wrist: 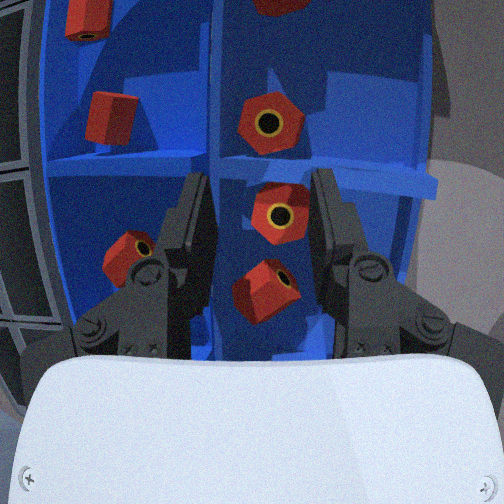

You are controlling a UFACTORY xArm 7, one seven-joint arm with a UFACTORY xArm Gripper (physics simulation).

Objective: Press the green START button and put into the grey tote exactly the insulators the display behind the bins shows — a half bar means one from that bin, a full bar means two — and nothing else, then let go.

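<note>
In the wrist view my gripper is open above a blue bin tray split into compartments. Red hexagonal insulators with brass-ringed holes lie in it. One upright insulator sits between my two fingers, below them. A tilted insulator lies nearer me in the same compartment. Another upright insulator is in the compartment beyond the divider. On the left side lie an insulator partly hidden by my left finger, one on its side, and one at the top. The tote, button and display are out of view.
A blue cross divider separates the compartments just under my fingertips. A dark grey framed structure stands along the left edge. Grey surface lies to the right of the tray.
</note>
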